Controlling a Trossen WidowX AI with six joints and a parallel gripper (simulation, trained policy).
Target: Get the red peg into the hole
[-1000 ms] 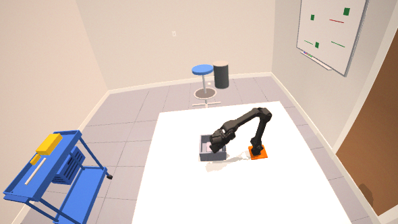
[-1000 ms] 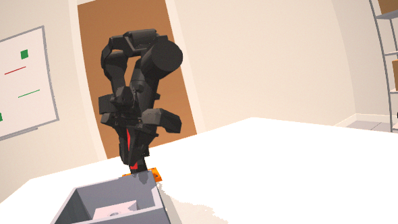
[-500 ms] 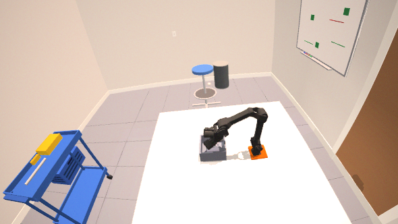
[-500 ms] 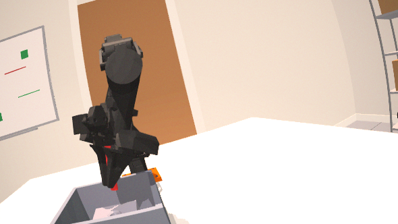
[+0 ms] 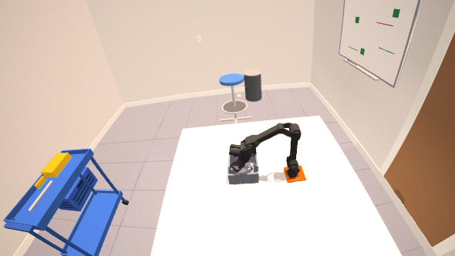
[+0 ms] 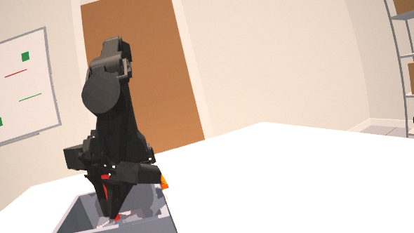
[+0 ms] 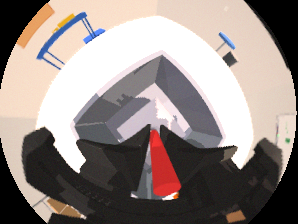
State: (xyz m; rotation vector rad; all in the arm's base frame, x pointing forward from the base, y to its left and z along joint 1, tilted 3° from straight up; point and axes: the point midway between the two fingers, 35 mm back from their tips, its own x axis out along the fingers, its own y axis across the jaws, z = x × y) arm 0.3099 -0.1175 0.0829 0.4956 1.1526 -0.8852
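My gripper tip is 1 cm past the red peg, 2 cm to the right of it and 3 cm below it. Round my gripper tip: grey box (1 cm behind, 1 cm to the left, 5 cm below); then plate (1 cm behind, 1 cm to the left, 3 cm below).
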